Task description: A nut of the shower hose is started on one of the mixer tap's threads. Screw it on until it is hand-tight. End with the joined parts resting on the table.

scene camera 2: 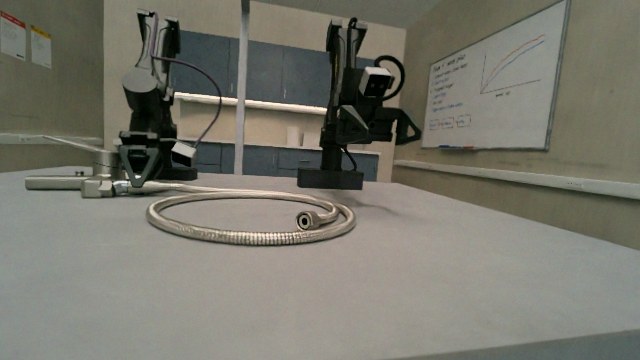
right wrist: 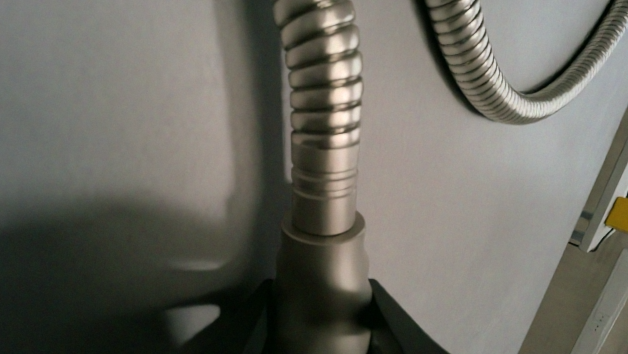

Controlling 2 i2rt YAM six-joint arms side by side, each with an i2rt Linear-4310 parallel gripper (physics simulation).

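Places are measured from the left arm's base along level axes (x back, y right, z up), in metres.
Pixels of known places: left gripper, fingertip midpoint: [scene camera 2: 395, 134]; right gripper, fingertip midpoint: [scene camera 2: 138, 191] [right wrist: 319, 294]; left arm's base, origin of the base link: [scene camera 2: 330, 173].
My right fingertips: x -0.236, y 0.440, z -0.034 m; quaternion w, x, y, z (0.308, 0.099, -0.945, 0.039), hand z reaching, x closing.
Ahead of a thing's pixels: the offset from my right fingertips to its top centre. "spot": to the spot under its first point.
The mixer tap @(spot: dx +0.031, dy +0.154, dz +0.003 m) [scene camera 2: 54, 183] lies on the table at the left in scene camera 2, with its lever sticking up to the left. The nut of the shower hose @(spot: dx +0.001, dy -0.027, dz +0.010 m) [scene camera 2: 154, 186] [right wrist: 322, 265] sits at the tap's right-hand side, with a short shiny part between it and the tap's block. My right gripper [scene camera 2: 139, 184] [right wrist: 319, 294] is shut on this nut, one finger on each side. The hose [scene camera 2: 260, 238] [right wrist: 326, 95] runs from the nut into a loop on the table. How far the thread is engaged cannot be told. My left gripper [scene camera 2: 387, 131] is open and empty, high above the table.
The hose's other end, with its own nut @(dx -0.203, dy -0.288, dz +0.019 m) [scene camera 2: 306, 220], lies inside the right part of the loop and faces the camera. The black base @(dx +0.236, dy -0.440, dz +0.034 m) [scene camera 2: 330, 179] of the left arm stands behind the loop. The table's front edge crosses the lower right.
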